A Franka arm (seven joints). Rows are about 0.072 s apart.
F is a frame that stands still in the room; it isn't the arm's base.
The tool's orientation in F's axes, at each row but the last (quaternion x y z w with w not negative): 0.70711, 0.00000, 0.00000, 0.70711; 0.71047, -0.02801, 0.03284, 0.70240; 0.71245, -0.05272, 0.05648, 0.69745; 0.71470, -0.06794, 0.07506, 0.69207; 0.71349, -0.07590, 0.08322, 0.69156; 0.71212, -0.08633, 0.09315, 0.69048
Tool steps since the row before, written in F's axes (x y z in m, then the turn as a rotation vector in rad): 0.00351, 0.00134, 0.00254, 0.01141, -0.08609, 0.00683; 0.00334, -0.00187, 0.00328, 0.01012, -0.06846, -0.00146; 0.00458, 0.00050, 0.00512, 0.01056, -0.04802, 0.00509; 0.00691, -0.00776, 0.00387, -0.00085, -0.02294, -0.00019; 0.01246, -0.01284, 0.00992, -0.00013, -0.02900, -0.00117; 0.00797, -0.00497, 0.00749, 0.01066, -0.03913, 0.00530
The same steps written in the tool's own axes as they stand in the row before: 0.00351, 0.00254, -0.00134, 0.01141, 0.00683, 0.08609; 0.00360, 0.00300, 0.00186, 0.00952, -0.00152, 0.06854; 0.00532, 0.00434, -0.00057, 0.01104, 0.00444, 0.04798; 0.00749, 0.00265, 0.00773, -0.00103, 0.00074, 0.02292; 0.01428, 0.00729, 0.01271, -0.00059, -0.00018, 0.02902; 0.00957, 0.00540, 0.00486, 0.01143, 0.00368, 0.03910
